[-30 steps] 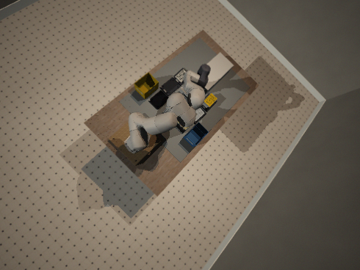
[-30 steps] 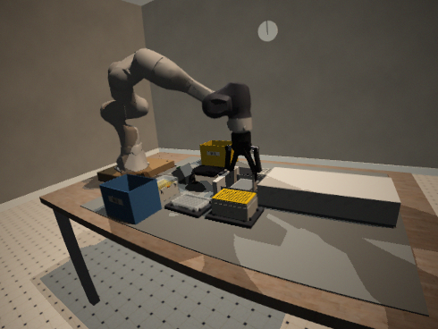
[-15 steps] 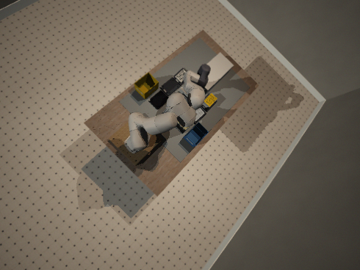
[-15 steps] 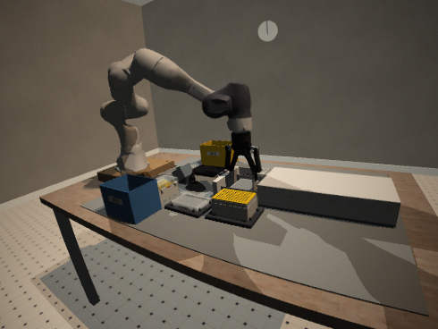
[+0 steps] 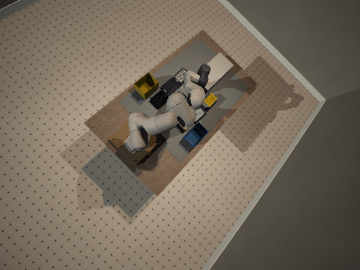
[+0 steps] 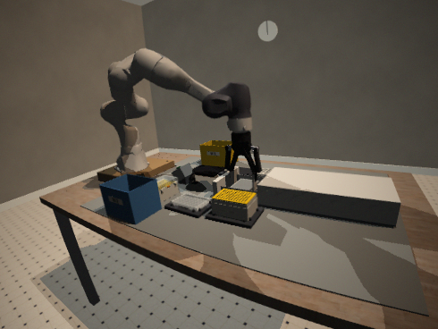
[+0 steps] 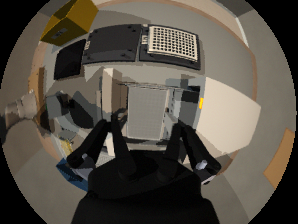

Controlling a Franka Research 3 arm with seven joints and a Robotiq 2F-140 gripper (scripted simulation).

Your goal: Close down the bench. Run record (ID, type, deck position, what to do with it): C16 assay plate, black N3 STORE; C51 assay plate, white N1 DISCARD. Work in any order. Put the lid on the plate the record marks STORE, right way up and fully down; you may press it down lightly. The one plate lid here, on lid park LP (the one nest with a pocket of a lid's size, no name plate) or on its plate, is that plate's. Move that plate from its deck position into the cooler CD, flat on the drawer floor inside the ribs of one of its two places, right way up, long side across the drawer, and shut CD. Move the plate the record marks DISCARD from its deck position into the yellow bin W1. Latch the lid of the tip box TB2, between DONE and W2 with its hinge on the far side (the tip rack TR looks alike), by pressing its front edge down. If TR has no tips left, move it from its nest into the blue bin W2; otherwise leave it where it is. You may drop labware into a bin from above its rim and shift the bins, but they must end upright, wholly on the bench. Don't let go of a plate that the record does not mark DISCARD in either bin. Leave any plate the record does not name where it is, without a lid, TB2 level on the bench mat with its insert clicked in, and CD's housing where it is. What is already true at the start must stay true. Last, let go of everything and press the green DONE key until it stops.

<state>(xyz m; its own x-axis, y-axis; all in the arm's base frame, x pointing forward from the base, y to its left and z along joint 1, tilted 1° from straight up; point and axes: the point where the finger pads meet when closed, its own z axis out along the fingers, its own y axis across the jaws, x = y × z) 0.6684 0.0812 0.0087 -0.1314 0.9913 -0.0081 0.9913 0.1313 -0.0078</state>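
My hand is 20 mm above the grey plate lid. From my hand the other things lie so: cooler drawer (30 mm ahead, 20 mm below, 10 mm to the left); tip rack TR (180 mm to the right, 70 mm ahead, 10 mm above); cooler CD (170 mm ahead, 20 mm to the left, 10 mm below).
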